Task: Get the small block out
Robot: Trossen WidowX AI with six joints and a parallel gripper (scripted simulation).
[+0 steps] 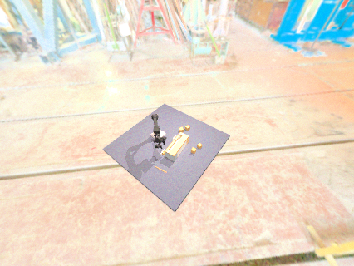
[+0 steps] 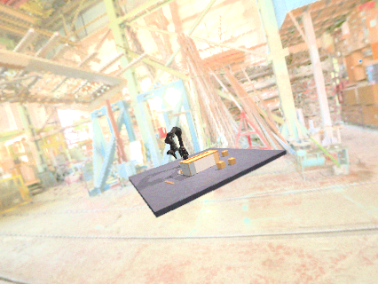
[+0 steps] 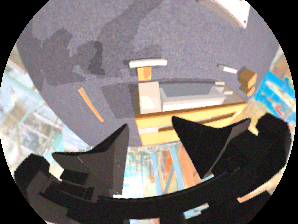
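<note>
Now: the small orange block 15 cm below my gripper tip, 2 cm behind it and 1 cm to the left of it. Round my gripper tip: thin orange stick (21 cm to the right, 16 cm below, 8 cm ahead); then clear-fronted box (16 cm to the left, 10 cm below, 7 cm ahead).
</note>
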